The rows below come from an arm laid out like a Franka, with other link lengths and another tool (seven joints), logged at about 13 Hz.
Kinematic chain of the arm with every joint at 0, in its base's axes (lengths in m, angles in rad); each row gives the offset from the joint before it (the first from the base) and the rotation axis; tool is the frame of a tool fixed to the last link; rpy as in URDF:
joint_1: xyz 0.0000 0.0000 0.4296 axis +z
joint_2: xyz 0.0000 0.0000 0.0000 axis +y
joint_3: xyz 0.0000 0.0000 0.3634 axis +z
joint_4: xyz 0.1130 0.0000 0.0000 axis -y
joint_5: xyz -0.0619 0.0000 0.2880 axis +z
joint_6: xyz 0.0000 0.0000 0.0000 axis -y
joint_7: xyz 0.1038 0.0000 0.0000 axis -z
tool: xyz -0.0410 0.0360 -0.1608 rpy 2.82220 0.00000 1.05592
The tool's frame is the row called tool.
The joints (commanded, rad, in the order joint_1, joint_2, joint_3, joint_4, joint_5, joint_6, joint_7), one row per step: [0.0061 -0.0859 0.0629 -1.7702 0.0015 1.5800 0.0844]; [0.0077 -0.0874 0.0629 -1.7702 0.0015 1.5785 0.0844]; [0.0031 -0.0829 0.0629 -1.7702 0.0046 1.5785 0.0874]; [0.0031 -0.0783 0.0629 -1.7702 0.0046 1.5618 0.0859]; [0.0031 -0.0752 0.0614 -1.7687 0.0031 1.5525 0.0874]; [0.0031 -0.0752 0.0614 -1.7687 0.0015 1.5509 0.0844]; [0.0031 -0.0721 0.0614 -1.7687 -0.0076 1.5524 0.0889]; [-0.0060 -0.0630 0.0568 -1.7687 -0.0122 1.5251 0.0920]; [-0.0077 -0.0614 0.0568 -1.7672 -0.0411 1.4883 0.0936]
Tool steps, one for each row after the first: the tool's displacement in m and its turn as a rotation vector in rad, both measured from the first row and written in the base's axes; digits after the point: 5 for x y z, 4 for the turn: [-0.00071 0.00065 0.00056 -0.0001 0.0000 0.0016]; [0.00075 -0.00066 -0.00123 0.0026 0.0047 -0.0063]; [-0.00104 -0.00090 -0.00393 0.0016 0.0259 -0.0049]; [-0.00151 -0.00181 -0.00518 -0.0004 0.0367 -0.0077]; [-0.00188 -0.00221 -0.00530 -0.0018 0.0382 -0.0046]; [-0.00071 -0.00349 -0.00690 -0.0113 0.0392 -0.0081]; [-0.00229 -0.01020 -0.01195 -0.0174 0.0753 -0.0245]; [-0.00772 -0.01600 -0.01435 -0.0486 0.1102 -0.0259]
